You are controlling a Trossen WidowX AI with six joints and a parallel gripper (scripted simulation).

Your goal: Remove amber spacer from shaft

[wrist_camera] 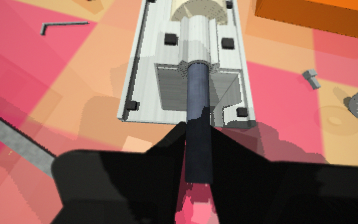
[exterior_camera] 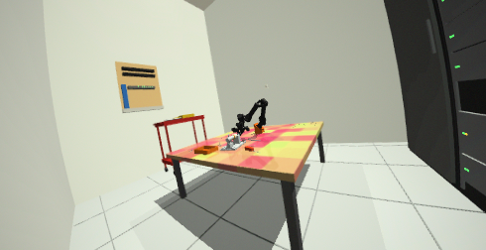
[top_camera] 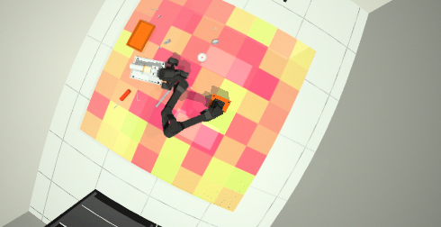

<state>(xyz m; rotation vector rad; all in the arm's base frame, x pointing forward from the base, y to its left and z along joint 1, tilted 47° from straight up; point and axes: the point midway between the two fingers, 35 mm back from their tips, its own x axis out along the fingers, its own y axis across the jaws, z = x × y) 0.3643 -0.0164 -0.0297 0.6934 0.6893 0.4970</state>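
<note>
The dark blue-grey shaft is 6 cm ahead of my gripper tip, 1 cm to the left of it and 2 cm above it. From my gripper tip the other things lie so: amber spacer: 12 cm ahead, 2 cm to the left, 2 cm above; then cream spacer: 8 cm ahead, 2 cm to the left, 2 cm above; then grey flat bar: 5 cm behind, 14 cm to the left, 5 cm below.
</note>
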